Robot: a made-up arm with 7 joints.
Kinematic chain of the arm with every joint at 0, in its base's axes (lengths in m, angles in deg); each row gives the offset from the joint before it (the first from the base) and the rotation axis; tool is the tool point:
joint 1: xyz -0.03 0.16 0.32 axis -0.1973 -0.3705 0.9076
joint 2: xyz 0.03 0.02 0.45 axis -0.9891 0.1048 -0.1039
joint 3: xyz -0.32 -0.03 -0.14 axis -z
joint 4: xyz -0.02 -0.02 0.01 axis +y
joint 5: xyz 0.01 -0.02 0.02 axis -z
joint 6: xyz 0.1 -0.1 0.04 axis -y
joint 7: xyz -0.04 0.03 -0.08 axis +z
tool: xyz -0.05 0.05 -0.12
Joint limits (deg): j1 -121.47..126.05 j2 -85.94..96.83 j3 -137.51..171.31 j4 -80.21..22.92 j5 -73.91..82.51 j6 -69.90..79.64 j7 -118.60..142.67
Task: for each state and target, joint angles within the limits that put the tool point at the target. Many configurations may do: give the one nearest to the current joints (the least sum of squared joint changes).
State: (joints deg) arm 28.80 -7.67 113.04 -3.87 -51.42 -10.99 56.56
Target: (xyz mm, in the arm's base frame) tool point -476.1 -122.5 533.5
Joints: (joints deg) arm 39.26 10.53 100.63 -11.37 -61.99 -38.31 65.40
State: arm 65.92 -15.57 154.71 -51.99 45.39 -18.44 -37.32
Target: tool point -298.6 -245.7 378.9
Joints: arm 84.35 -27.13 154.23 -36.36 50.84 3.31 -40.62
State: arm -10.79 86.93 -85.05 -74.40 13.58 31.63 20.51
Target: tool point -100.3 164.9 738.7
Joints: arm -11.53 91.16 -57.68 -80.21 21.16 35.90 21.83
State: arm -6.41 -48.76 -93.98 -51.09 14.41 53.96 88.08
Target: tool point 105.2 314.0 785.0
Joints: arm -33.48 -46.89 -91.96 -38.99 25.47 52.15 89.63
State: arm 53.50 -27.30 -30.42 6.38 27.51 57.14 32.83
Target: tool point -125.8 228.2 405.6
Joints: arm 31.56 -42.04 -29.62 22.13 31.28 74.20 39.35
